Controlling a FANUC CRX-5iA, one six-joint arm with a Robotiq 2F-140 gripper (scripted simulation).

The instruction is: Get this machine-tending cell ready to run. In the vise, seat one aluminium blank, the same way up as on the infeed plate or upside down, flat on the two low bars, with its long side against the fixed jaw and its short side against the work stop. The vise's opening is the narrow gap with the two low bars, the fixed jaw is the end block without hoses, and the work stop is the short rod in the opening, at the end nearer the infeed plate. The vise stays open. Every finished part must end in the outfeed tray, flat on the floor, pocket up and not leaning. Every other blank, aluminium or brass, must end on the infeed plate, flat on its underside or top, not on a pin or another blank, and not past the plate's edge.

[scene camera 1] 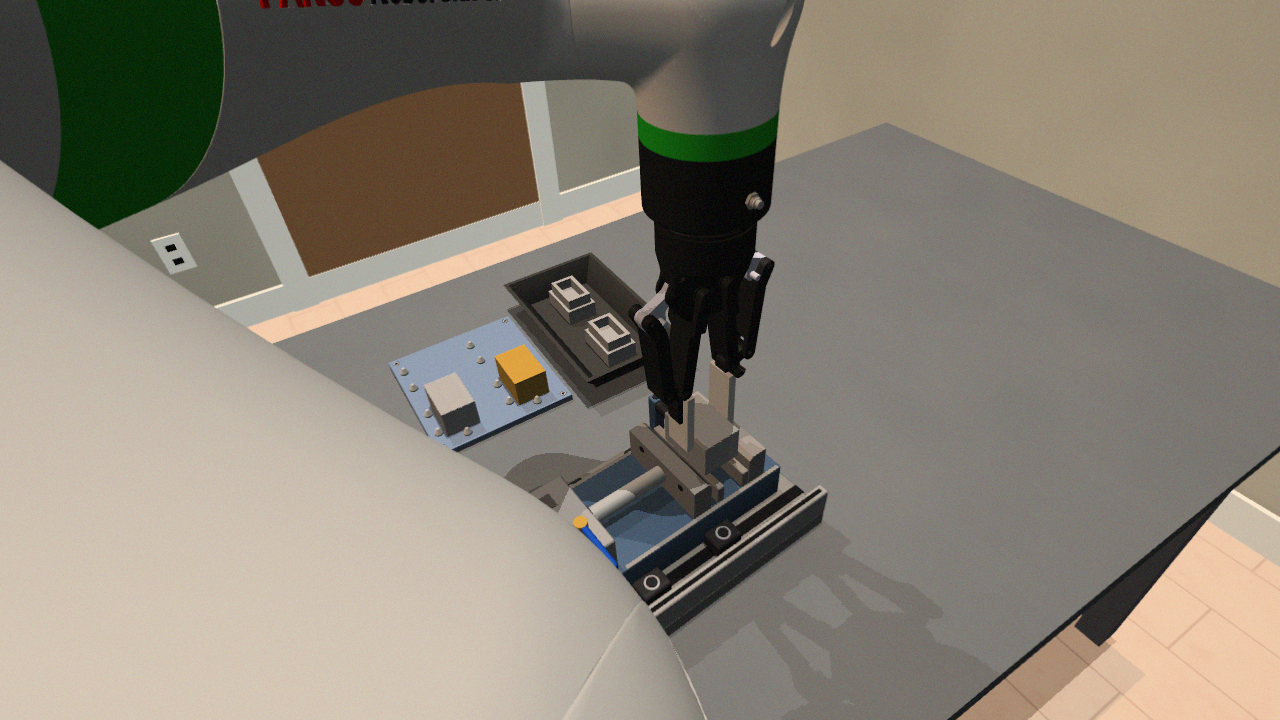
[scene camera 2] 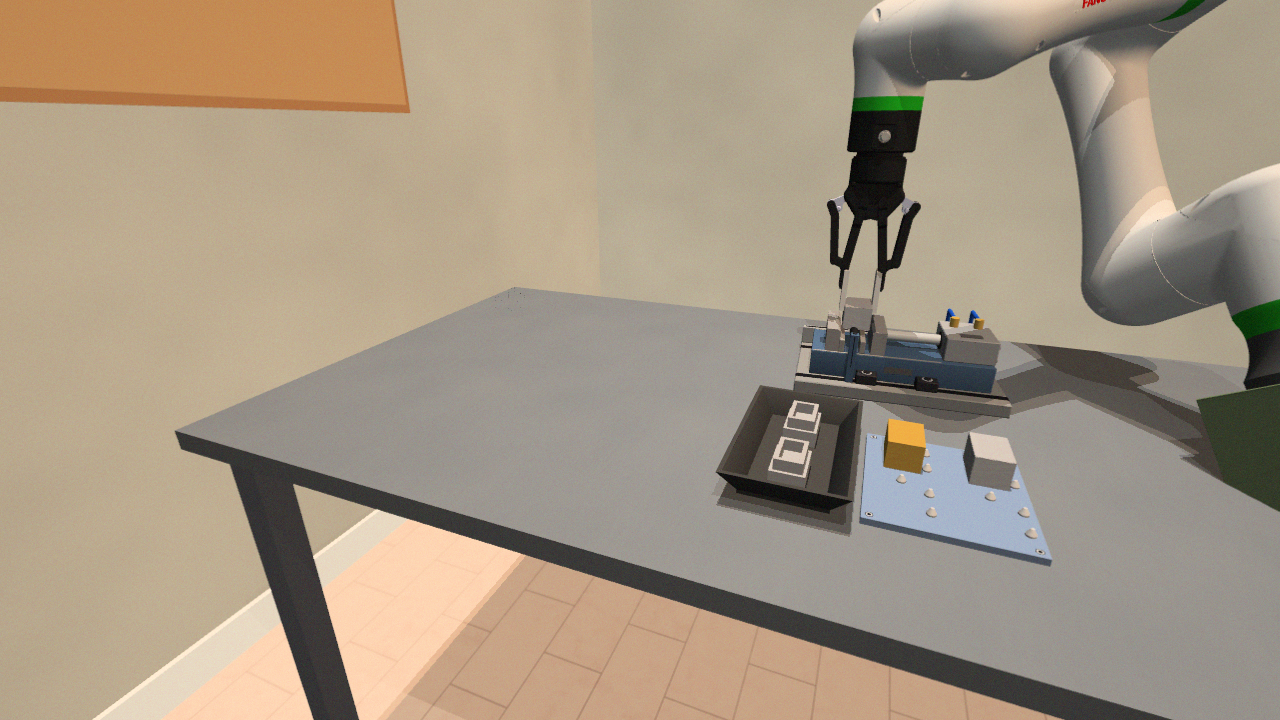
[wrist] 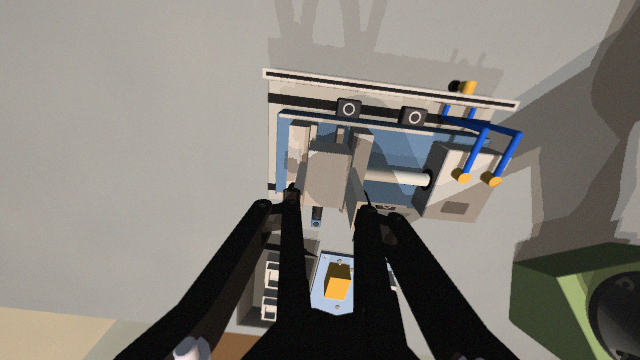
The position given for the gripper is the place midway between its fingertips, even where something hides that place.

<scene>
In view: the gripper (scene camera 1: 701, 429), an aluminium blank (wrist: 328, 166) and an aluminium blank (scene camera 2: 989, 461).
The gripper shows as well in scene camera 2 (scene camera 2: 857, 309) and in the wrist view (wrist: 326, 176).
</scene>
